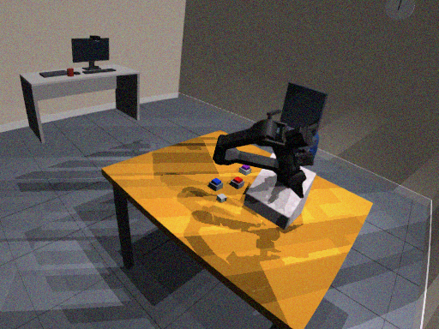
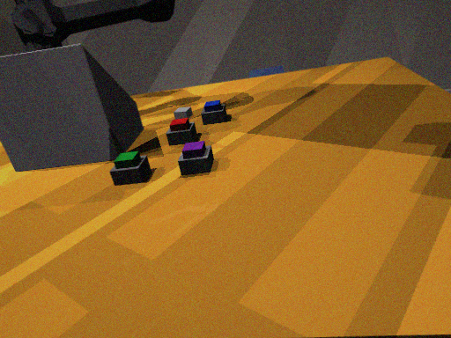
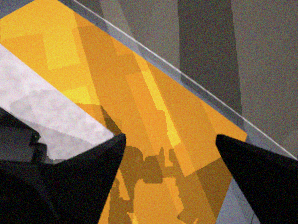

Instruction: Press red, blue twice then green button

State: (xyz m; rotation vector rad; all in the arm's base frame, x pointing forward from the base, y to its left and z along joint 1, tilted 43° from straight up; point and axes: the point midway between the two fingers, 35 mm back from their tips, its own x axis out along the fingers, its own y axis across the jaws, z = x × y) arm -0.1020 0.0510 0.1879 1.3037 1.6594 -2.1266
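The red button is 36 cm ahead of my gripper tip, 20 cm below it and 13 cm to the right of it. From my gripper tip the other things lie so: small grey block: 32 cm ahead, 22 cm below, 1 cm to the left; then green button: 31 cm ahead, 28 cm to the right, 20 cm below; then blue button: 41 cm ahead, 20 cm below, 3 cm to the right.
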